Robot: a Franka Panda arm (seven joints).
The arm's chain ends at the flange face. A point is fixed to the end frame.
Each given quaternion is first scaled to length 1.
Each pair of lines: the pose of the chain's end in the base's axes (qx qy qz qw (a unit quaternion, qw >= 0); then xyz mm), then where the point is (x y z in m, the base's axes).
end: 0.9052 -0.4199 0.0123 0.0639 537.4 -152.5 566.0
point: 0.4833 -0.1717 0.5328
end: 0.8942 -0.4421 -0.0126 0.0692 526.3 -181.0 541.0
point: 0.4698 -0.1969 0.5102
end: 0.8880 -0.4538 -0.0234 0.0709 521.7 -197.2 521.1
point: 0.4641 -0.2114 0.4913
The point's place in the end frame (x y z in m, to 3 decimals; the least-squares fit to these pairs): -0.023 0.050 0.037
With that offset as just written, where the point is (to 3 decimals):
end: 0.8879 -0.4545 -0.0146 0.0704 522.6 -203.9 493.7
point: 0.466 -0.218 0.463
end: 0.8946 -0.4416 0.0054 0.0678 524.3 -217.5 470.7
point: 0.469 -0.234 0.438
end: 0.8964 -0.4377 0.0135 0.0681 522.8 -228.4 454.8
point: 0.468 -0.246 0.422
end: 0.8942 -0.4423 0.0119 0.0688 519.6 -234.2 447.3
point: 0.465 -0.251 0.414
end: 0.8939 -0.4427 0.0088 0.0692 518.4 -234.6 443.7
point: 0.463 -0.251 0.411
